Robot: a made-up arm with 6 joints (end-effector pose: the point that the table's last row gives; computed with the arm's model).
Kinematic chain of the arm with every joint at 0, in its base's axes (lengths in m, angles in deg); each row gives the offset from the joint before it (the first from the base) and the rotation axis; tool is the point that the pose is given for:
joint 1: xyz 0 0 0.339 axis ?
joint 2: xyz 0 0 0 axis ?
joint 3: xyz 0 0 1.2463 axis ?
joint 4: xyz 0 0 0 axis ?
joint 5: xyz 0.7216 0 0 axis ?
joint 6: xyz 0 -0.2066 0 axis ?
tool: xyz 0 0 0
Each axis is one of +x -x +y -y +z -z.
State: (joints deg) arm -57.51 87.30 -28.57 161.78 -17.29 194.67
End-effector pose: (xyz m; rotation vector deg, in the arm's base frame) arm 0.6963 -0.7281 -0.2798 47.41 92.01 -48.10
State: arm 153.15 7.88 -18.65 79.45 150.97 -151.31
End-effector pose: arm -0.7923 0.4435 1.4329 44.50 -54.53 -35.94
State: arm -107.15 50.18 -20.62 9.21 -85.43 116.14
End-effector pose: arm -0.5563 -1.1111 0.4665 37.68 62.31 58.43
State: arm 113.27 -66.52 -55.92 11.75 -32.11 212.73
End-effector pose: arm 0.3603 -0.3257 1.0097 71.97 113.74 29.94
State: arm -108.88 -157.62 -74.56 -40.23 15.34 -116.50
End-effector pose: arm -0.0668 0.2922 -0.1132 28.86 -88.19 45.45
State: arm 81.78 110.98 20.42 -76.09 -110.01 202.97
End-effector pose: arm 0.1859 0.9392 -0.8268 -32.24 32.63 -172.59
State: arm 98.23 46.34 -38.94 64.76 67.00 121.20
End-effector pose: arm -0.0770 1.1481 0.4956 38.24 145.13 -79.98
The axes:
joint 1: +z
joint 2: +y
joint 3: -y
joint 4: -x
joint 5: -y
joint 6: -x

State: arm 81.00 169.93 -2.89 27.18 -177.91 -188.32
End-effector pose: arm 0.1055 -0.5090 -1.0719 -109.18 -96.50 21.29
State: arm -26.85 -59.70 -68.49 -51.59 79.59 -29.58
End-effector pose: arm -0.4038 0.0606 0.6975 45.70 -91.15 -40.52
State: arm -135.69 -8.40 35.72 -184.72 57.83 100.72
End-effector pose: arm -0.0881 -0.3738 2.0865 55.07 -88.44 -111.92
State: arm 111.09 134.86 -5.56 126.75 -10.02 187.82
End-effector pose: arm -0.2710 0.3593 -1.1275 -87.91 75.02 13.92
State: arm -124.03 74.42 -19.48 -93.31 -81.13 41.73
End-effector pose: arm -0.5193 -0.7904 -0.0322 138.56 -41.85 -26.50
